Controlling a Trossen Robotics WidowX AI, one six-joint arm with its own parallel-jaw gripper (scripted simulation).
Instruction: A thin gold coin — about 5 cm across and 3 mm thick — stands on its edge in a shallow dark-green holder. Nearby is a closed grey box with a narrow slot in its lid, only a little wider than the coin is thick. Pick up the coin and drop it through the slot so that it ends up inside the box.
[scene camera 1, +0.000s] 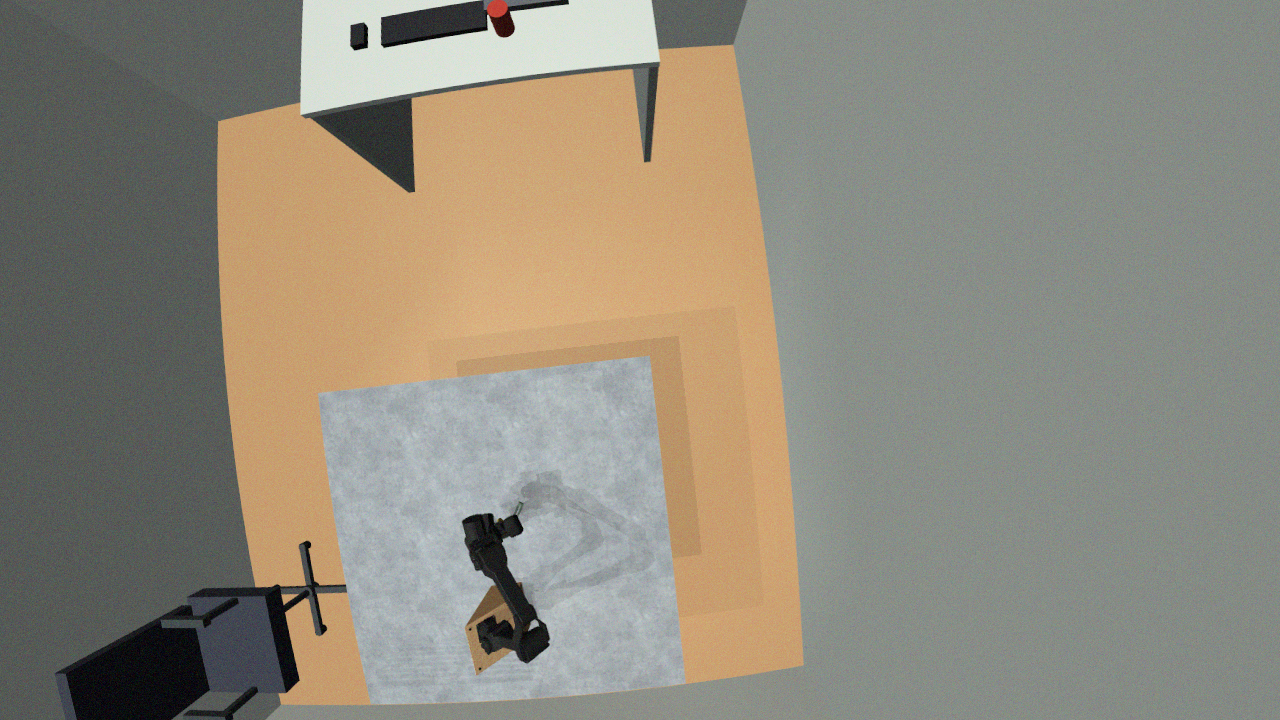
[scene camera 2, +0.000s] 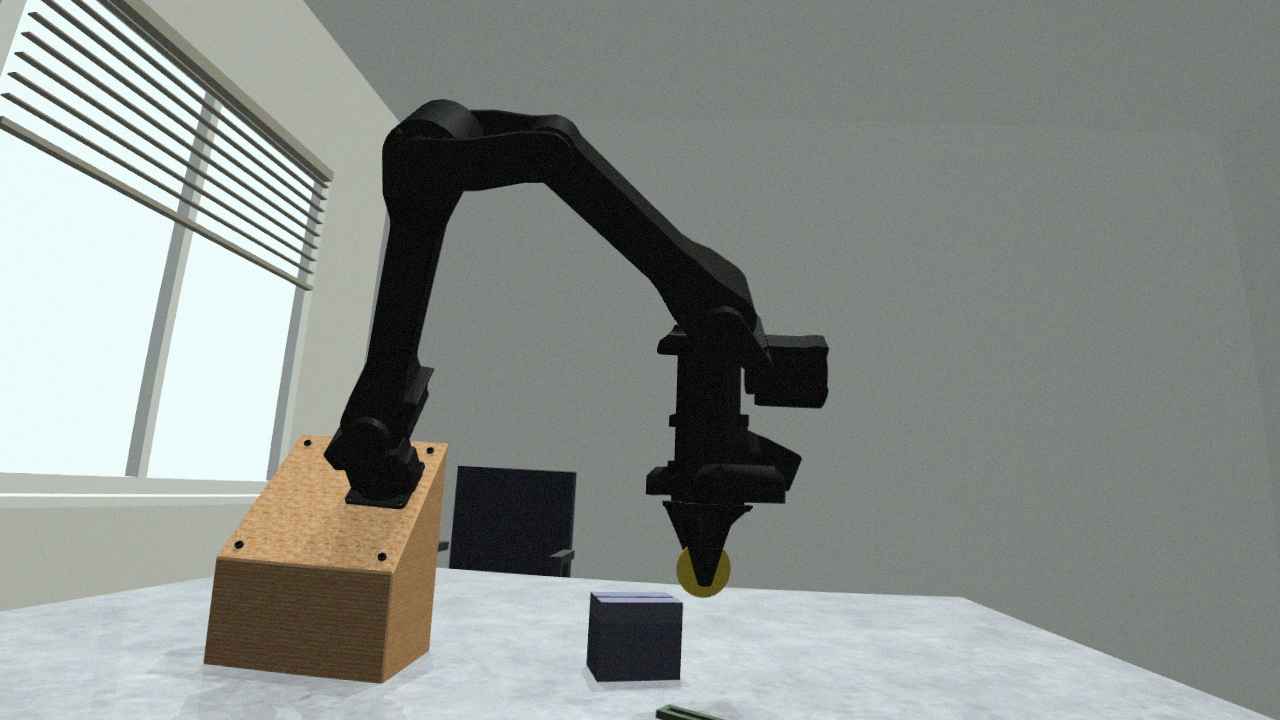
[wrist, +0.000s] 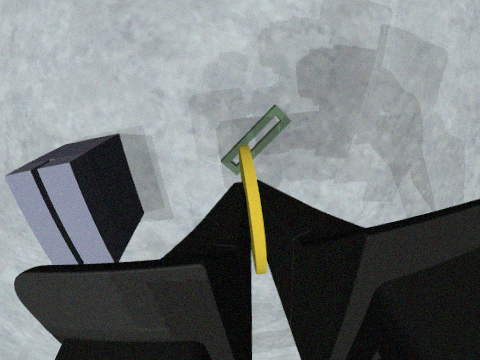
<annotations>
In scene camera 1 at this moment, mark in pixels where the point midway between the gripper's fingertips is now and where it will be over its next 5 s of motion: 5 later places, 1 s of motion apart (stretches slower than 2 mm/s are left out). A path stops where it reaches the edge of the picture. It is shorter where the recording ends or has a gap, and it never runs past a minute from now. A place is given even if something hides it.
The gripper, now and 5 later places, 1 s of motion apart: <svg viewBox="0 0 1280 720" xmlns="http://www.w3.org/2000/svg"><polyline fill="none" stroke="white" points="502,523 484,533 473,543 473,544 475,541 469,550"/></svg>
</annotations>
